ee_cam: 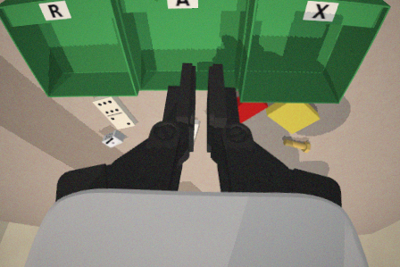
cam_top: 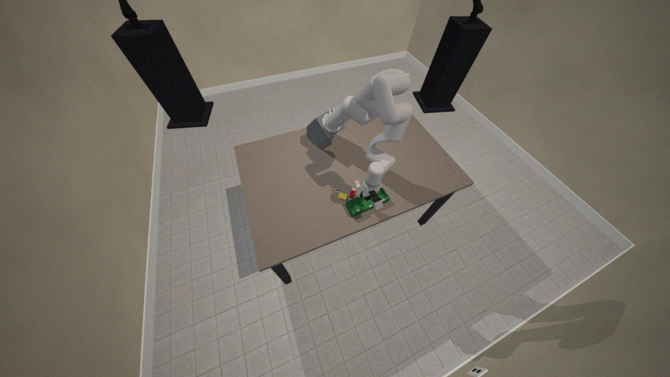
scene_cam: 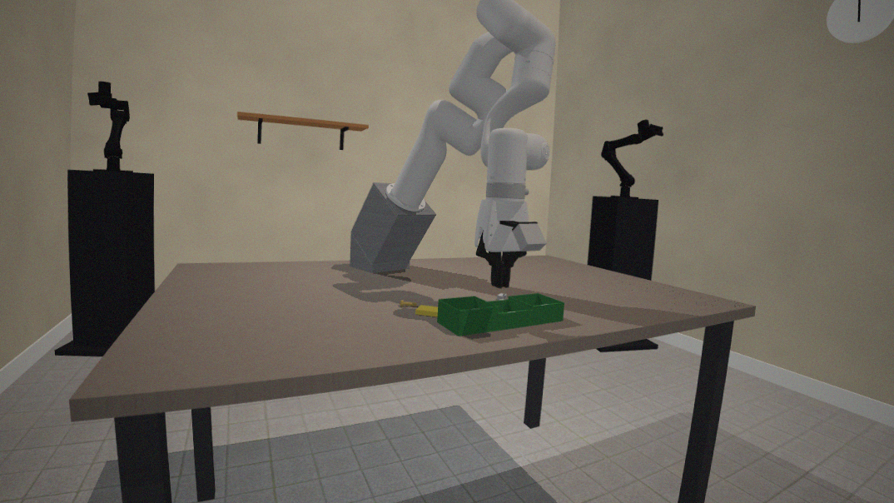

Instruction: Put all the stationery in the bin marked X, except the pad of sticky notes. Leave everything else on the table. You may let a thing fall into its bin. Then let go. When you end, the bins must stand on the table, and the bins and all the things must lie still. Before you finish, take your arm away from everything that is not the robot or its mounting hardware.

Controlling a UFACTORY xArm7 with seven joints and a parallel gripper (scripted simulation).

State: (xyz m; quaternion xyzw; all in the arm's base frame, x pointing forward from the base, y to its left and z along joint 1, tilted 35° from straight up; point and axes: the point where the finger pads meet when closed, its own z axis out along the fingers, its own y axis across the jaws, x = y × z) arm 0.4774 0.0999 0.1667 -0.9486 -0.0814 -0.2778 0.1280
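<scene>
Now: hand 70 mm above the green bin row and 10 mm to the right of it. The rest, counted from my hand: grey pencil sharpener (180 mm behind, 90 mm below, 70 mm to the left); then yellow sticky-note pad (130 mm to the right, 90 mm below, 70 mm behind); then red eraser (90 mm below, 90 mm behind, 60 mm to the right).
</scene>
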